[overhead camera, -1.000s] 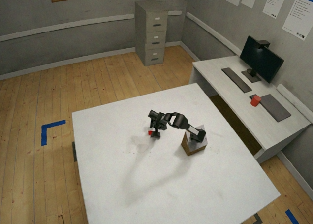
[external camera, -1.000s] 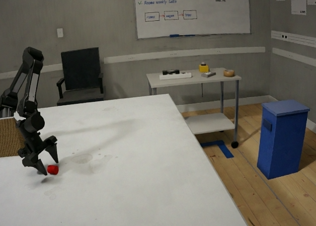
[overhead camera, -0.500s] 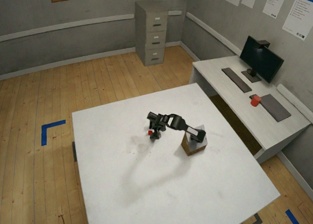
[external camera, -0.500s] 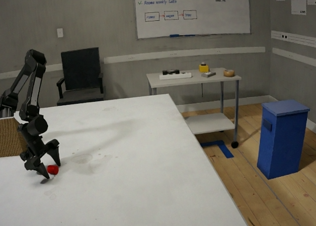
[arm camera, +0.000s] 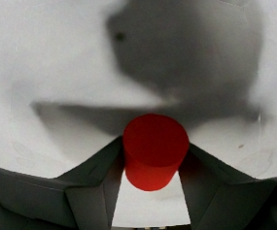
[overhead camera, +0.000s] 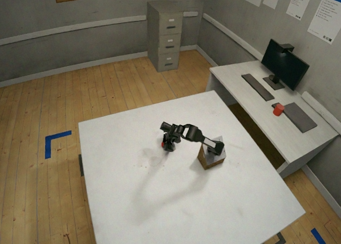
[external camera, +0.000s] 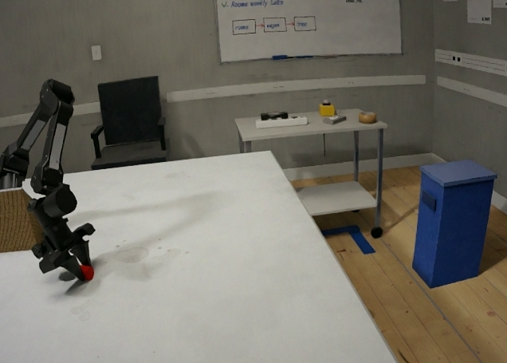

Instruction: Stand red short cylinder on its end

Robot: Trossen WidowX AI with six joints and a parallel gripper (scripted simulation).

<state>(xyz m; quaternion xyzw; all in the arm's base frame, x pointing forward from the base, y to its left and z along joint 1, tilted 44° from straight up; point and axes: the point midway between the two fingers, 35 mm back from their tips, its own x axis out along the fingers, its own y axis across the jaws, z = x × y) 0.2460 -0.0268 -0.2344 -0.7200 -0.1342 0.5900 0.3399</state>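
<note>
Right now my hand is 1 cm short of the red short cylinder and 2 cm above it.
</note>
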